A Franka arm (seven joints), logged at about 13 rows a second.
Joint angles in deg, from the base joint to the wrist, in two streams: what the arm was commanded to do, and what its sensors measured. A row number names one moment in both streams.
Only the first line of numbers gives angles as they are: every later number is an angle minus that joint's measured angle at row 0.
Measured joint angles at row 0: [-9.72 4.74 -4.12 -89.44 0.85 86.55 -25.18]
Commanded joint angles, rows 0 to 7: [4.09 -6.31 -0.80 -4.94 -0.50 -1.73 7.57]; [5.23 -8.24 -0.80 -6.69 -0.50 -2.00 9.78]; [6.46 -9.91 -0.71 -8.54 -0.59 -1.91 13.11]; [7.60 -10.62 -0.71 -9.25 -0.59 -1.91 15.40]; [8.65 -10.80 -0.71 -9.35 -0.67 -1.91 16.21]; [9.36 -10.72 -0.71 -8.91 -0.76 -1.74 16.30]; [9.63 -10.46 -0.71 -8.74 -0.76 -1.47 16.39]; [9.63 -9.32 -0.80 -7.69 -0.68 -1.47 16.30]
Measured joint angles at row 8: [8.68 -9.30 -0.01 -7.62 -0.05 -2.02 15.46]
